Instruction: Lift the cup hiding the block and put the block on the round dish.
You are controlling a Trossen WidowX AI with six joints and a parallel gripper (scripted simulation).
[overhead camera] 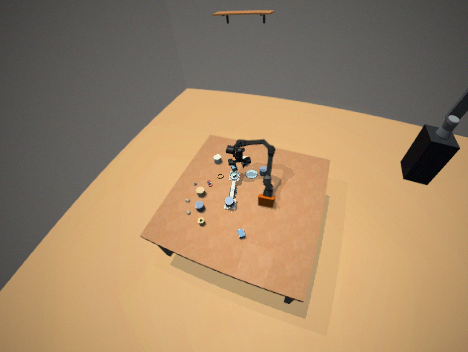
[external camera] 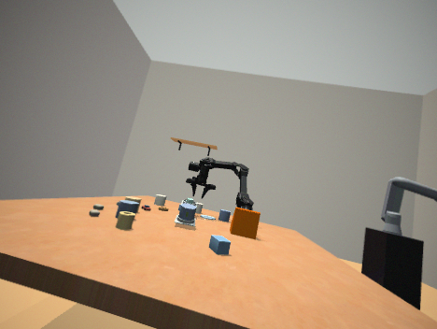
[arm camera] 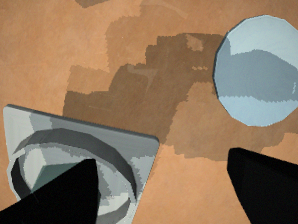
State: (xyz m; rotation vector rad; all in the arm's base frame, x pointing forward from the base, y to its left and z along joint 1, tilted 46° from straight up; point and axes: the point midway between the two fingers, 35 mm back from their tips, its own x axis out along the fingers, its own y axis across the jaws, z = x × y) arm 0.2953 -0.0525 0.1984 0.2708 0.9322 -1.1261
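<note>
Now: gripper tip 8 cm past the pale blue round dish, 6 cm to the left of it and 11 cm above it. Round my gripper tip: balance 18 cm to the left, 8 cm below; beige cylinder 25 cm ahead, 27 cm to the left, 8 cm below.
</note>
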